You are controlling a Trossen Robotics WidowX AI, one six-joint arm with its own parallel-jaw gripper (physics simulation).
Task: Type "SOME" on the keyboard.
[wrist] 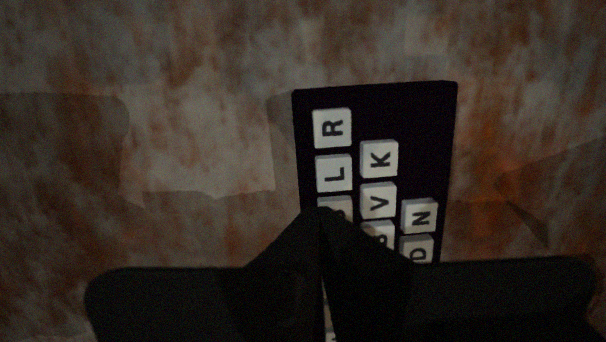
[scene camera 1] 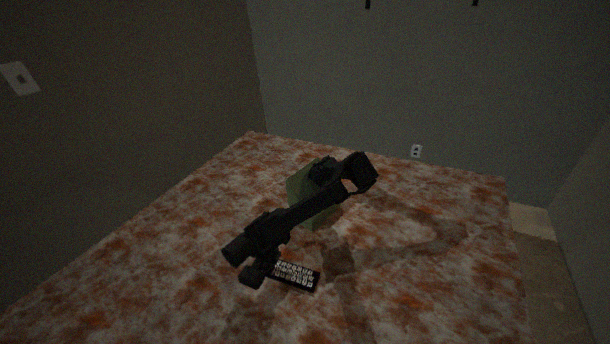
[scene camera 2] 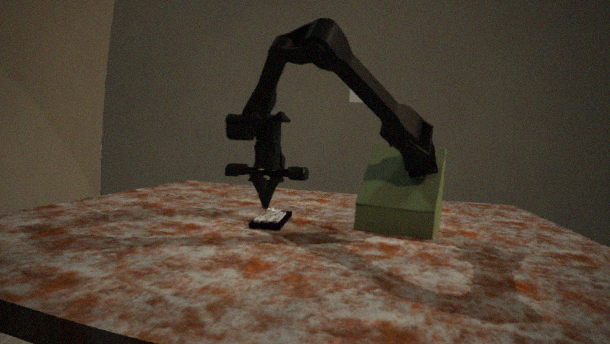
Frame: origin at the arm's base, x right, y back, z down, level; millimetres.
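Where they show: gripper, between the fingertips: (wrist: 316, 217) (scene camera 1: 270, 272) (scene camera 2: 265, 208); arm's base, origin of its link: (scene camera 1: 316, 174) (scene camera 2: 421, 164).
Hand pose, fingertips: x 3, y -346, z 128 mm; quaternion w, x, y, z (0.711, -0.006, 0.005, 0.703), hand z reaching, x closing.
Note:
Things, the pixels of their top centre, and the offset from my fingertips. Level surfaces: height alone.
- black keyboard, centre of its top: (wrist: 376, 297) (scene camera 2: 272, 214) (scene camera 1: 287, 270) dy +29, dx -44, dz +3 mm
- S key, centre of its top: (wrist: 335, 216) dy +8, dx -1, dz +3 mm
- L key, centre of its top: (wrist: 334, 175) dy +7, dx +16, dz +3 mm
- R key, centre of its top: (wrist: 332, 129) dy +5, dx +34, dz +3 mm
- K key, centre of its top: (wrist: 380, 160) dy +24, dx +22, dz +3 mm
- V key, centre of its top: (wrist: 379, 203) dy +25, dx +4, dz +3 mm
- N key, centre of its top: (wrist: 421, 218) dy +43, dx -3, dz +3 mm
- D key, centre of its top: (wrist: 417, 254) dy +45, dx -21, dz +3 mm
- white table, height of its surface: dz +21 mm
The black keyboard (scene camera 1: 316, 286) (scene camera 2: 266, 226) (wrist: 427, 120) with white letter keys lies flat on the table. My gripper (scene camera 2: 265, 206) (wrist: 316, 217) is shut and empty, pointing down, its tips at the key tops; I cannot tell whether they touch. In the wrist view the tips cover part of the S key (wrist: 332, 204), below the L key (wrist: 334, 173) and the R key (wrist: 332, 128). The K key (wrist: 379, 159), V key (wrist: 378, 200), N key (wrist: 419, 216) and D key (wrist: 417, 250) also show. The O, M and E keys cannot be made out; the fingers hide the keyboard's lower part.
A green block (scene camera 1: 300, 186) (scene camera 2: 395, 215) stands at the arm's base on the mottled orange and white table (scene camera 1: 175, 215) (scene camera 2: 200, 285). The arm (scene camera 1: 315, 200) (scene camera 2: 367, 87) reaches from there over to the keyboard. Walls rise behind the table.

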